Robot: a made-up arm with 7 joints.
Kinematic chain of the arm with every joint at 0, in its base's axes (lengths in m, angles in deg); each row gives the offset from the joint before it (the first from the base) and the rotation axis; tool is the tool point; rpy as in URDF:
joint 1: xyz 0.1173 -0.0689 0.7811 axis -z
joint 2: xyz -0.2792 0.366 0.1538 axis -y
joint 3: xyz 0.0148 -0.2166 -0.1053 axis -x
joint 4: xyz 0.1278 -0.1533 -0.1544 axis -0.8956 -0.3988 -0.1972
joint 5: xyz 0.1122 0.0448 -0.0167 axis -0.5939 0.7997 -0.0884
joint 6: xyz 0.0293 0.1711 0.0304 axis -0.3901 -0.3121 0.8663
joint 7: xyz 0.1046 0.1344 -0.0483 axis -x
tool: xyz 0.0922 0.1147 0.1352 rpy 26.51 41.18 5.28
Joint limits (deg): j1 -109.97..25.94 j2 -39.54..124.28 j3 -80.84..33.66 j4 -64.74..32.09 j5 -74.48..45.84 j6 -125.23..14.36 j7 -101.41..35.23
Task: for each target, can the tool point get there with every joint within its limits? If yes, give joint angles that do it. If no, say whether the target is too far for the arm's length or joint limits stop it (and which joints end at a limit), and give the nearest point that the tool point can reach.
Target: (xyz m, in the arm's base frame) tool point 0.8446 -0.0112 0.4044
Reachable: no: joint limits stop it (at a limit: joint 1, joint 4, joint 5, joint 7) | nearest point 0.6711 0.0200 0.5036 | short by 0.202 m
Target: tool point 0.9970 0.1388 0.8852
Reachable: no: joint limits stop it (at a limit: joint 1, joint 4, joint 5, joint 7) | nearest point 0.7914 0.1347 0.8945 | short by 0.206 m
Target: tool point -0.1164 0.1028 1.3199
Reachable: yes | joints -51.02 65.43 -15.57 18.82 -8.93 -4.18 -57.75
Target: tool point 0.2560 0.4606 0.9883
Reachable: yes | joints -12.43 18.79 -29.91 2.95 17.37 -1.11 -9.20
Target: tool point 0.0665 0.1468 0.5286
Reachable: yes | joints -21.07 -0.16 -41.04 -32.60 35.95 -113.31 -39.59
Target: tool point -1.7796 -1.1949 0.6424
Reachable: no: too far | nearest point -0.6382 -0.5173 1.0997 | short by 1.404 m
